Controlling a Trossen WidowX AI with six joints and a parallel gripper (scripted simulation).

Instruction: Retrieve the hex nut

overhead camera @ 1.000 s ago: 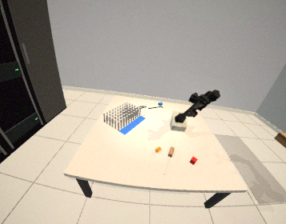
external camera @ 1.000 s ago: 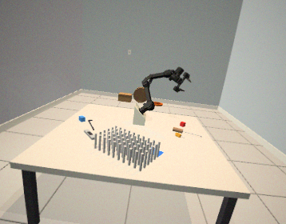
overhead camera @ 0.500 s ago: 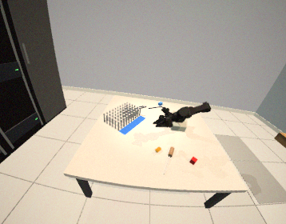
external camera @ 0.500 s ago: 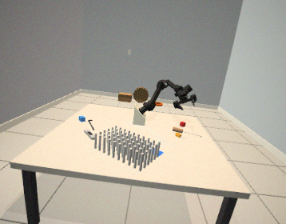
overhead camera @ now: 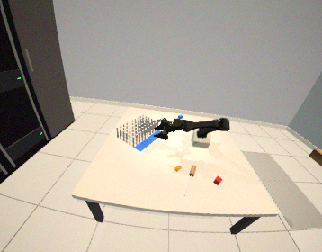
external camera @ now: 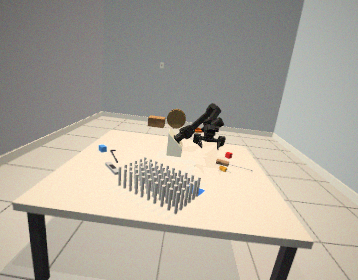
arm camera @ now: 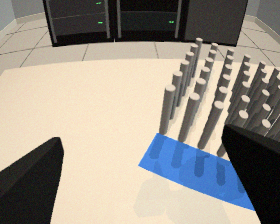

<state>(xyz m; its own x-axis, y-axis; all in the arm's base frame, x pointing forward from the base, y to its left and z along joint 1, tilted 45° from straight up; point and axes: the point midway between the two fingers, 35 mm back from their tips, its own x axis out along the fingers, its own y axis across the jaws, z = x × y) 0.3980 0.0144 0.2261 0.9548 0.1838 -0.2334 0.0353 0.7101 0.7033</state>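
My gripper tip is now 190 mm past the orange-handled tool, 160 mm to the right of it and 200 mm above it. From my gripper tip the other things lie so: flat grey tool 70 mm behind, 560 mm to the right, 200 mm below; blue taped strip 20 mm ahead, 190 mm to the right, 210 mm below; red cube 470 mm behind, 270 mm to the left, 190 mm below.
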